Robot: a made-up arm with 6 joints.
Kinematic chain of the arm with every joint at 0, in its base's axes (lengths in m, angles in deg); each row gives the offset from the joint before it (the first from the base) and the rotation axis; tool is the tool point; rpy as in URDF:
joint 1: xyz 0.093 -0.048 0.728 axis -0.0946 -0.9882 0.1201
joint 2: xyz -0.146 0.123 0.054 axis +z
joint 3: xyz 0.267 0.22 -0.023 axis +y
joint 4: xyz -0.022 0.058 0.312 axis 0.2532 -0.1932 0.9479
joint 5: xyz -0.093 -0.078 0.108 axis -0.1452 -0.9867 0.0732
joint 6: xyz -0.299 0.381 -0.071 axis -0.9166 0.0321 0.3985
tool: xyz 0.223 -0.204 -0.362 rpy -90 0 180
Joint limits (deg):
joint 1: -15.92..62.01
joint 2: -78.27..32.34
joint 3: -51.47..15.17
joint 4: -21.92..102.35
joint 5: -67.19..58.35
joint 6: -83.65..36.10
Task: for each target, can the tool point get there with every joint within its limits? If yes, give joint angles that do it. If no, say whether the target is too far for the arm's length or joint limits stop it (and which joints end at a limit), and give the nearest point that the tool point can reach.
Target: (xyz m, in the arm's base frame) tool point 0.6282 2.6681 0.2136
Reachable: no: too far | nearest point 0.2555 0.9939 0.7841 | short by 1.808 m
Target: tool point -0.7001 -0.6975 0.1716
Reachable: no: joint limits stop it (at a limit: joint 1, joint 2, joint 5, joint 6) | nearest point -0.4014 -0.1669 0.3410 | short by 0.632 m
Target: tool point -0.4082 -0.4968 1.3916
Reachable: no: joint limits stop it (at a limit: joint 1, joint 2, joint 5, joint 6) | nearest point -0.2611 -0.1187 1.1799 | short by 0.458 m
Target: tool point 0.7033 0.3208 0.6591
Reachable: yes | joints -5.97 -41.08 6.76 -0.51 43.71 -70.96
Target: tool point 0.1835 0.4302 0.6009
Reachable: yes | joints 10.25 -39.88 -15.68 76.45 8.95 -45.16
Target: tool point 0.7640 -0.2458 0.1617
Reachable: no: joint limits stop it (at a limit: joint 1, joint 3, joint 4, joint 6) | nearest point 0.6776 -0.1937 0.4832 | short by 0.337 m
